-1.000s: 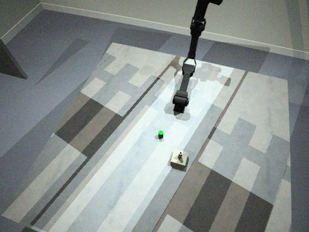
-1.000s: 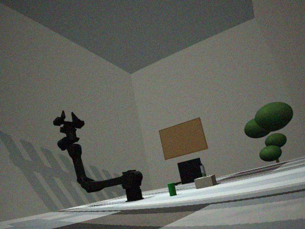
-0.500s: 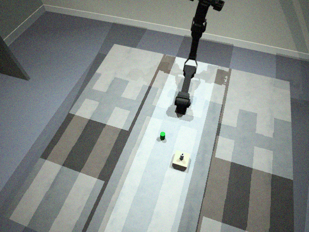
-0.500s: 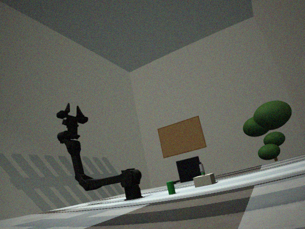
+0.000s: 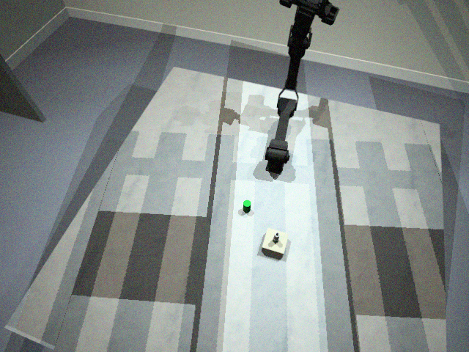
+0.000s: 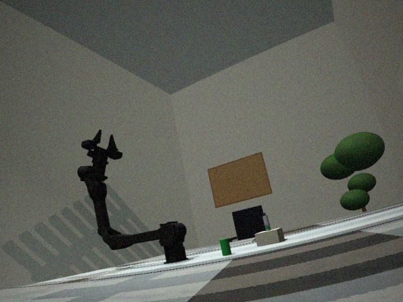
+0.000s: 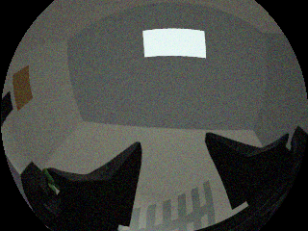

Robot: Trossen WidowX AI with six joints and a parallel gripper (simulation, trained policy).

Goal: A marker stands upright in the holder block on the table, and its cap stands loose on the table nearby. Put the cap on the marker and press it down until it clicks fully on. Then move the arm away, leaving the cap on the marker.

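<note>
My gripper tip is 490 mm short of the green cap, 60 mm to the left of it and 560 mm above it. From my gripper tip the other things lie so: beige holder block: 590 mm ahead, 70 mm to the left, 570 mm below.
</note>
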